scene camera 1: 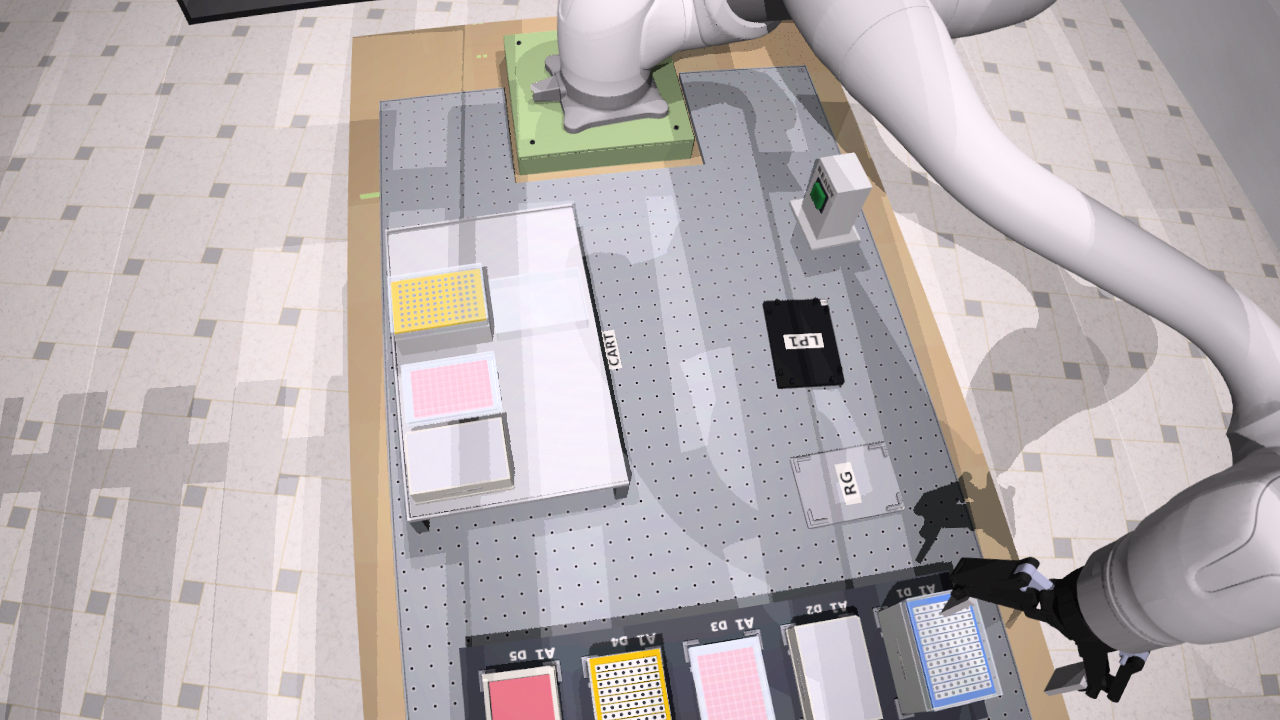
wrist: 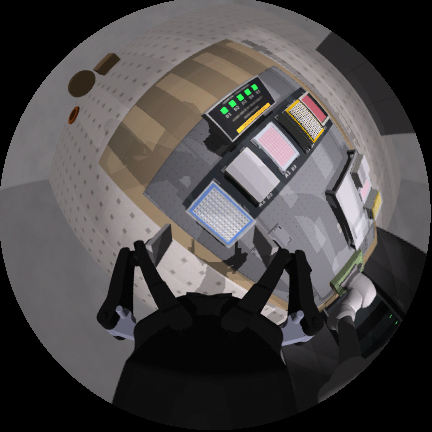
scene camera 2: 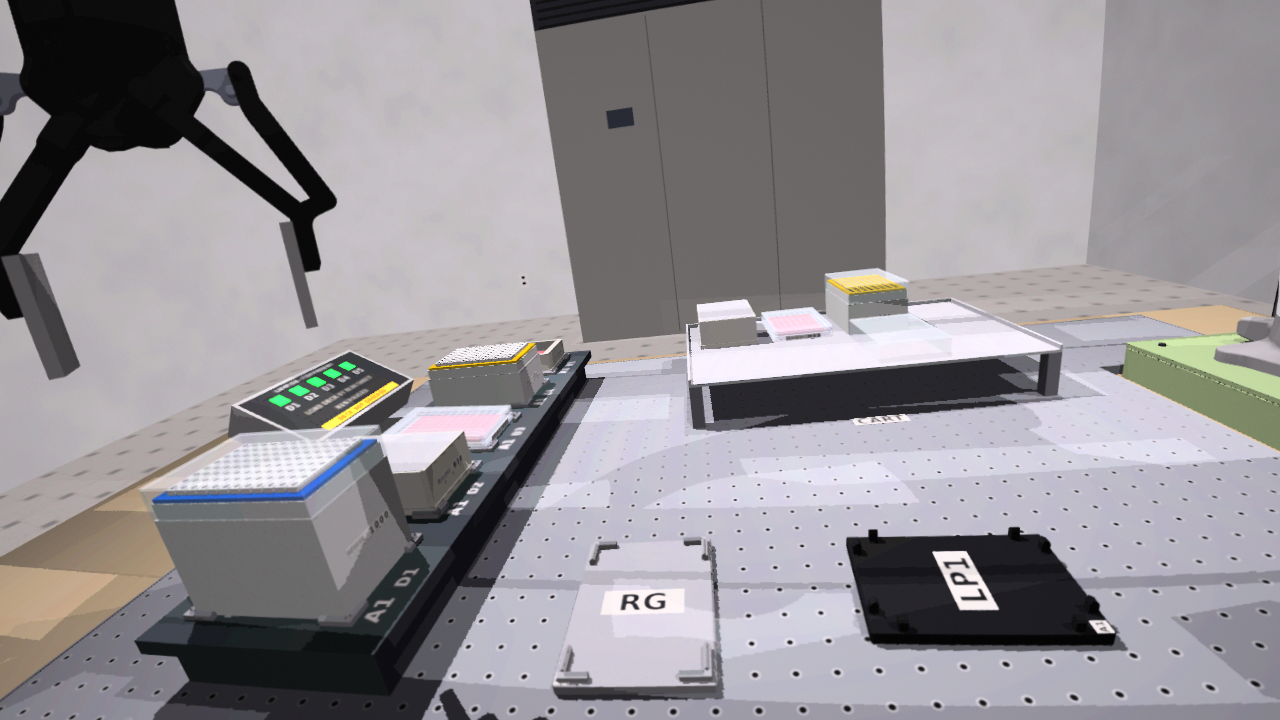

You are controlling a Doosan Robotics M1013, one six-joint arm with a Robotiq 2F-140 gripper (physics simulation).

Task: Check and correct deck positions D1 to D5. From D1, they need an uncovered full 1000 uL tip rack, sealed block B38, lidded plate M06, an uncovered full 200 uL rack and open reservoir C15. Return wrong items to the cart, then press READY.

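My gripper is open and empty, above and beside the blue-rimmed tip rack at D1. That rack's tips look full, and a clear cover shows over it in scene camera 2. D2 holds a pale block, its side print too small to read surely. D3 holds a pink plate with a clear lid. D4 holds a yellow-rimmed, uncovered rack. D5 holds a red-filled reservoir. READY's green button is on a white post.
The cart bears a yellow rack, a pink plate, a pale block and a flat clear lid. RG and LP1 lie between deck and post. A status panel stands behind the deck.
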